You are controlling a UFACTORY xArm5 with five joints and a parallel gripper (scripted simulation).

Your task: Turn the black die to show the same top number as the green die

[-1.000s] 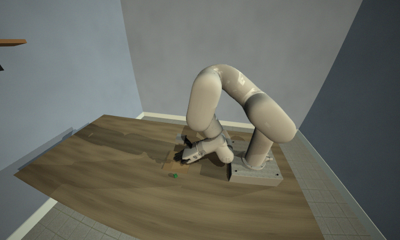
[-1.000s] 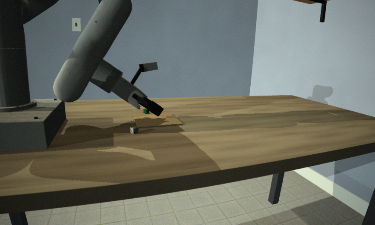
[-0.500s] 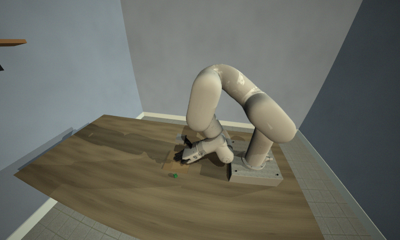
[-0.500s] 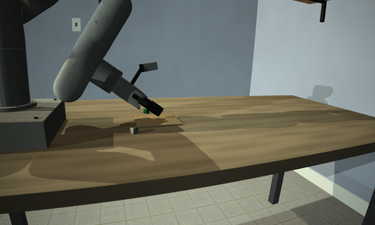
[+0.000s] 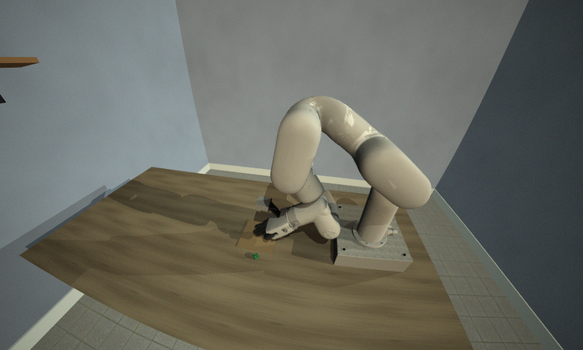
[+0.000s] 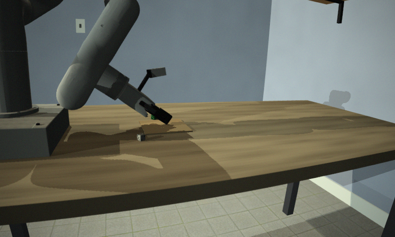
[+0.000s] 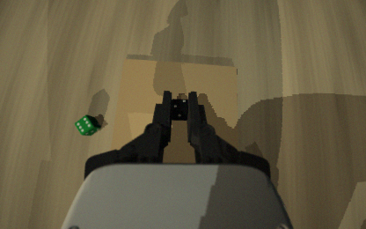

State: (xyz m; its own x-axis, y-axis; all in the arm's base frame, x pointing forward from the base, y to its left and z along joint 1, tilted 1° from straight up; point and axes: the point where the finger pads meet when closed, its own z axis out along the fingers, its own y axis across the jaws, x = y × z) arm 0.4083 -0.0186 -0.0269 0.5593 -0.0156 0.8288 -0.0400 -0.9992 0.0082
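Right now the black die is 10 mm ahead of my hand and 10 mm below it. Round my hand: green die (100 mm to the left, 30 mm below); white die (90 mm behind, 100 mm to the right, 30 mm below); tan mat (30 mm below).
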